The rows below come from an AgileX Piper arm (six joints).
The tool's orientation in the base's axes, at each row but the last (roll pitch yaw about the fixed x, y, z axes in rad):
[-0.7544 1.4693 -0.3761]
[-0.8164 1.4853 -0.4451]
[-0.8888 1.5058 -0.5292]
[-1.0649 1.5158 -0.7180]
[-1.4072 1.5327 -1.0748]
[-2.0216 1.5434 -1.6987]
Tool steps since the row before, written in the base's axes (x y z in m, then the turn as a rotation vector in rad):
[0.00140 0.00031 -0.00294 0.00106 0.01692 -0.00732]
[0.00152 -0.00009 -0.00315 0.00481 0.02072 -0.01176]
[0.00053 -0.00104 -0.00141 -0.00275 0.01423 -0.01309]
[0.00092 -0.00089 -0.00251 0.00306 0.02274 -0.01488]
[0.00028 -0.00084 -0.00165 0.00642 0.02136 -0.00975]
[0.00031 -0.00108 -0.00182 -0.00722 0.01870 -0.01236]
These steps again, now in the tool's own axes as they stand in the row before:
[0.00305 -0.00002 0.00119 0.00675 0.01582 0.00671]
[0.00326 -0.00044 0.00120 0.01133 0.01828 0.01132]
[0.00147 -0.00109 0.00007 0.01244 0.01493 0.00191]
[0.00258 -0.00103 0.00049 0.01416 0.02104 0.01022]
[0.00168 -0.00082 -0.00002 0.00914 0.01845 0.01298]
[0.00185 -0.00108 -0.00003 0.01187 0.02032 -0.00077]

